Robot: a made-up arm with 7 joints. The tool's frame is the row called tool.
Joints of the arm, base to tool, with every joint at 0 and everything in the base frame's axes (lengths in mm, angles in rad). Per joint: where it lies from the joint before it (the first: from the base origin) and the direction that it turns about. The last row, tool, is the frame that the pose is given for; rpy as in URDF.
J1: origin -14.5 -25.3 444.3 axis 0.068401 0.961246 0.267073
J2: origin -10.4 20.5 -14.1 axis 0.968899 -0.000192 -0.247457
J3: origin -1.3 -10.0 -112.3 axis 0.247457 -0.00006 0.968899
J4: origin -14.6 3.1 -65.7 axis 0.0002 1 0.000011
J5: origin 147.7 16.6 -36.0 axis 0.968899 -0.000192 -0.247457
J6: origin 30.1 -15.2 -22.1 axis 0.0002 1 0.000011
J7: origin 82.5 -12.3 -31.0 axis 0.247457 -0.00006 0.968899
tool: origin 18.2 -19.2 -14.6 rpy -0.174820 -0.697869 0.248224
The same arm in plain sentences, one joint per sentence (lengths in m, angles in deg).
The arm has seven revolute joints in a row. What follows holds with every joint at zero, and every direction is one of the base frame's. Joint 1 sits 0.0145 m along -x and 0.0253 m along -y and 0.4443 m along +z from the base frame's origin and rotates about the direction (0.068403, 0.961235, 0.26711). Joint 2 sits 0.0104 m along -x and 0.0205 m along +y and 0.0141 m along -z from joint 1 and rotates about the direction (0.968889, -0.0002, -0.247497). Joint 3 sits 0.0013 m along -x and 0.01 m along -y and 0.1123 m along -z from joint 2 and rotates about the direction (0.247497, -0.0001, 0.968889). Joint 4 sits 0.0146 m along -x and 0.0031 m along +y and 0.0657 m along -z from joint 3 and rotates about the direction (0.0002, 1, 0). Joint 5 sits 0.1477 m along +x and 0.0166 m along +y and 0.036 m along -z from joint 4 and rotates about the direction (0.968889, -0.0002, -0.247497). Joint 6 sits 0.0301 m along +x and 0.0152 m along -y and 0.0221 m along -z from joint 5 and rotates about the direction (0.0002, 1, 0). Joint 7 sits 0.0825 m along +x and 0.0123 m along -y and 0.031 m along -z from joint 6 and rotates about the direction (0.247497, -0.0001, 0.968889). The tool frame, which is the frame that the pose is given for, sits 0.0182 m along +x and 0.0192 m along -y and 0.0146 m along -z from joint 7; its axes are the base frame's turned by roll -10.02, pitch -39.98 and yaw 14.22 deg (as in URDF: about the fixed x, then y, then z).
